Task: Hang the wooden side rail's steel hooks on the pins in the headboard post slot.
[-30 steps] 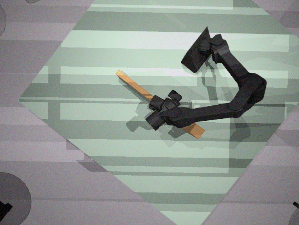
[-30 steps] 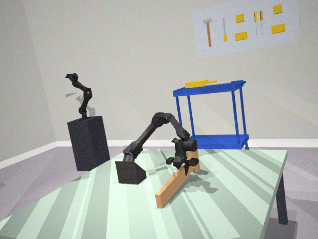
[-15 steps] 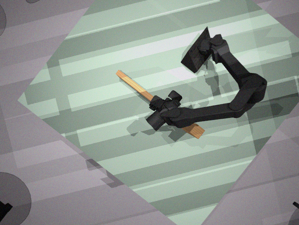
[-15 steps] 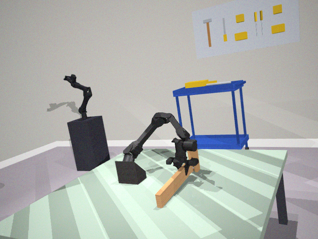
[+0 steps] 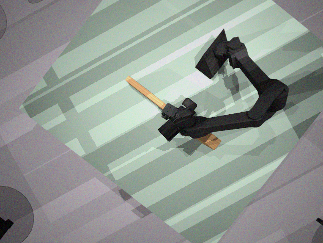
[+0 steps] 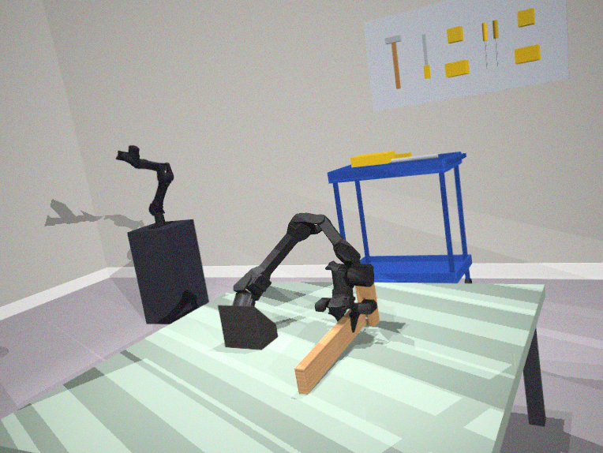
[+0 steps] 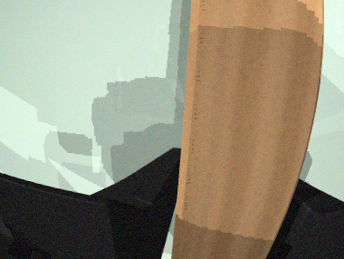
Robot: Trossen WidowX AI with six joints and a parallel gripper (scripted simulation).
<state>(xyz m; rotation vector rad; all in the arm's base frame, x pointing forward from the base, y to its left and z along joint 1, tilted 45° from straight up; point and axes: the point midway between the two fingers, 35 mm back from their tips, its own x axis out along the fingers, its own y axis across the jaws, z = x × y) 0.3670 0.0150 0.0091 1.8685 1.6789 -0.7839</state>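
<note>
Right now my gripper tip is 170 mm to the right of the headboard post, 40 mm below it and 10 mm short of it.
</note>
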